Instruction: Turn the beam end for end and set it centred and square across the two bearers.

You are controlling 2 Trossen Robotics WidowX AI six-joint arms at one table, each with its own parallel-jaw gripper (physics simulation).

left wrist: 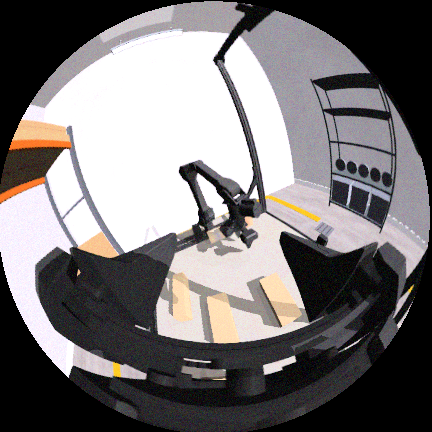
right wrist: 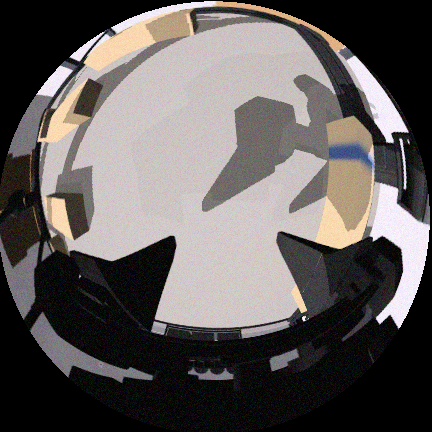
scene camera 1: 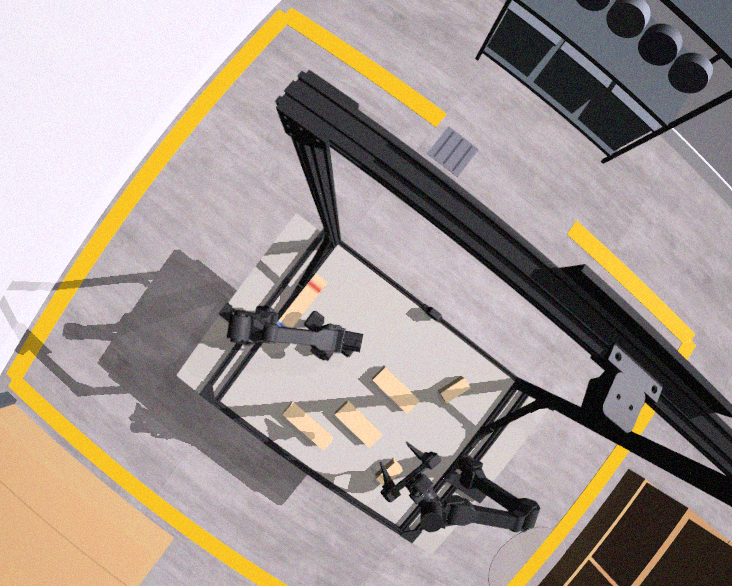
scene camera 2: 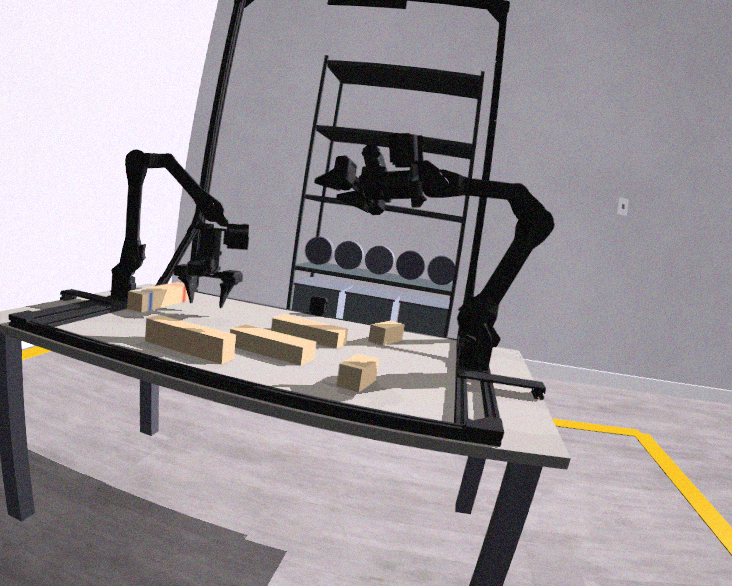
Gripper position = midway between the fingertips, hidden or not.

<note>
My left gripper (scene camera 2: pixel 326 189) is open, with nothing in its grasp. My right gripper (scene camera 2: pixel 205 305) is open, holding nothing. Also in view: a block with red end (scene camera 2: pixel 141 300).
The block with red end shows as well in the right wrist view (right wrist: pixel 349 190) and in scene camera 1 (scene camera 1: pixel 316 285). My left gripper also shows in the left wrist view (left wrist: pixel 229 237) and in scene camera 1 (scene camera 1: pixel 393 452). My right gripper shows as well in the right wrist view (right wrist: pixel 227 239).
</note>
